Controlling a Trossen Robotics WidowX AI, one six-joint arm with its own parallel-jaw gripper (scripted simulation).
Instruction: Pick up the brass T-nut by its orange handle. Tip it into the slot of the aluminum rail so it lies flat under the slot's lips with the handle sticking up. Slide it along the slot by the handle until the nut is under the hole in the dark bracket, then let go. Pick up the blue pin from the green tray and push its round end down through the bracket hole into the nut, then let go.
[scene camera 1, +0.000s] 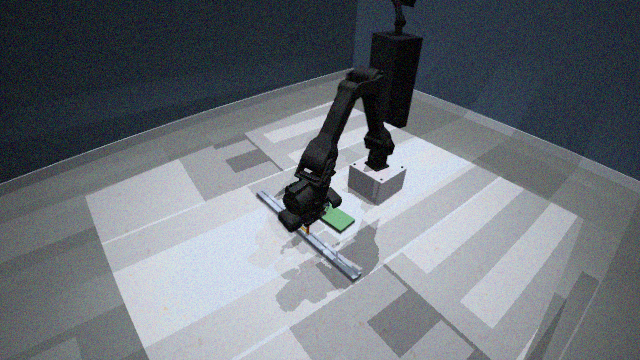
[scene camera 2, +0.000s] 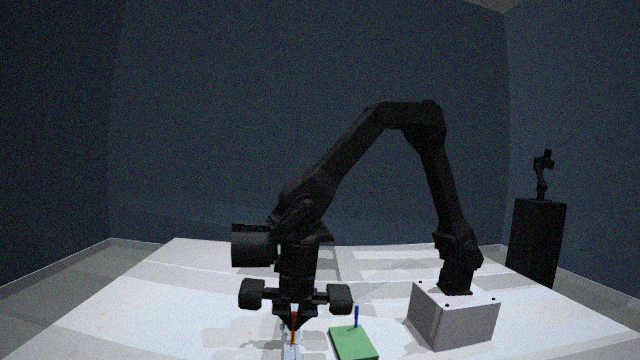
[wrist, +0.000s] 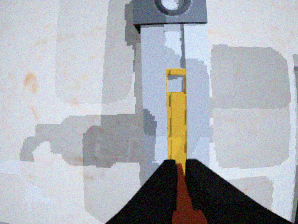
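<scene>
The gripper (scene camera 2: 293, 329) holds a brass T-nut. Scene camera 1 also shows the gripper (scene camera 1: 306, 225), and the wrist view shows the gripper (wrist: 180, 169) too.
</scene>
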